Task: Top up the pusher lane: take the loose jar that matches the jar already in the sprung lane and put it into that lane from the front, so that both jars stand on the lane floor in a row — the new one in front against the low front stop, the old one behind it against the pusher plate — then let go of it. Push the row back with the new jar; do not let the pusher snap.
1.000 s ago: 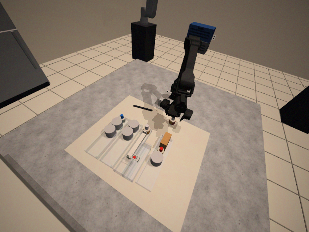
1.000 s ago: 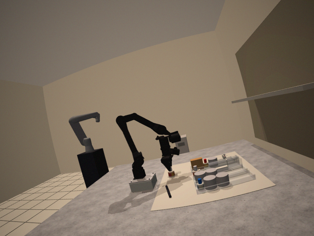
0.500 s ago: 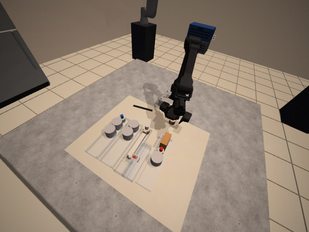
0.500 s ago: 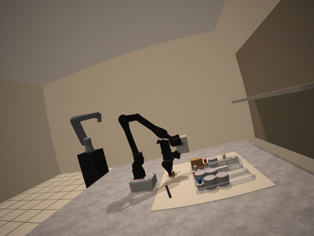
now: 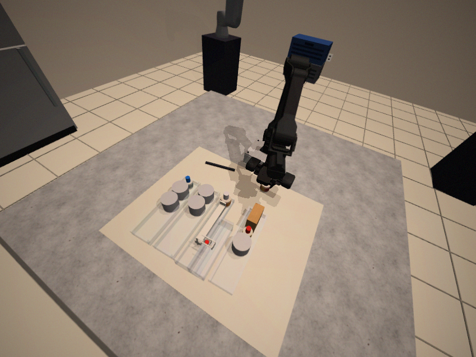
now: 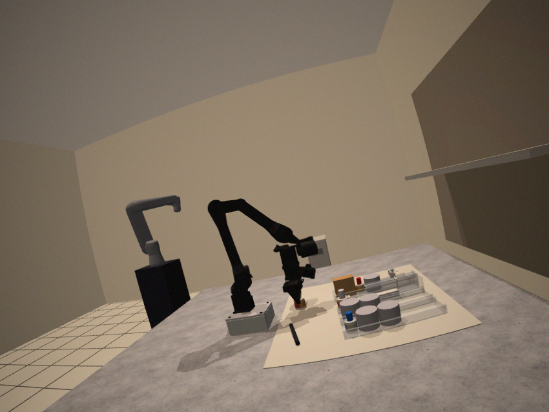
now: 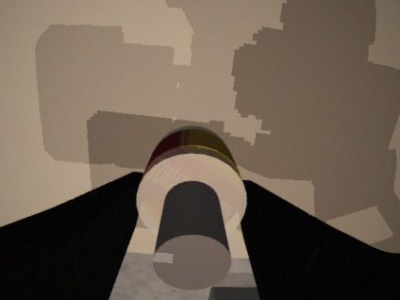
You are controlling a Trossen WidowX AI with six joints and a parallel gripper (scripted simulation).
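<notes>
The brown box is 17 cm ahead of my gripper tip, 4 cm to the left of it and 1 cm above it. Also, from my gripper tip: clear sprung lane: 31 cm ahead, 5 cm to the right, 1 cm below; white pusher plate: 27 cm ahead, 5 cm to the right, 3 cm above; black pen: 23 cm to the right, 2 cm below, 1 cm ahead.
</notes>
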